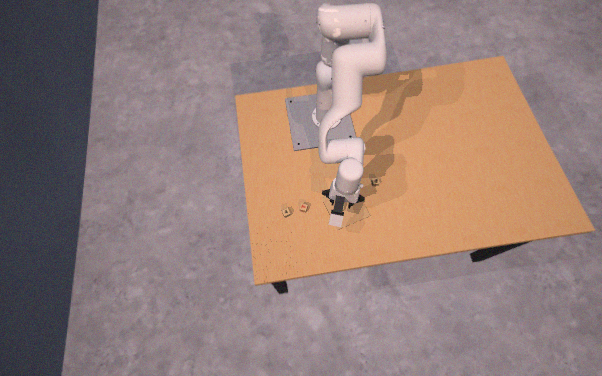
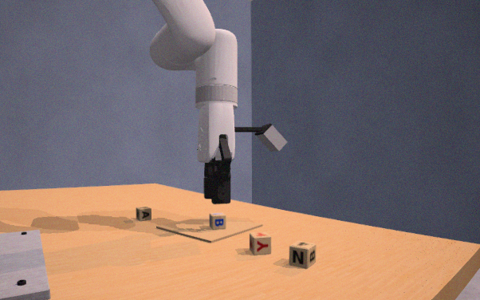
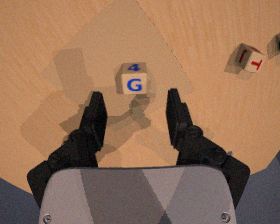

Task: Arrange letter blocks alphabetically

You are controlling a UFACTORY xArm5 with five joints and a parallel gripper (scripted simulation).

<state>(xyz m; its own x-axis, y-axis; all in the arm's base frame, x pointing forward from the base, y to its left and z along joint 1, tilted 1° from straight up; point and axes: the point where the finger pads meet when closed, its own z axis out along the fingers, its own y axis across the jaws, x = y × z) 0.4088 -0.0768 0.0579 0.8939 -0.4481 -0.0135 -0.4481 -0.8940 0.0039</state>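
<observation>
The blue-lettered block is 50 mm below my hand. From my hand the other things lie so: black-lettered block (40 mm behind, 210 mm to the right, 60 mm below); thin tan mat (20 mm to the left, 70 mm below); red-lettered block (40 mm behind, 140 mm to the right, 60 mm below).
</observation>
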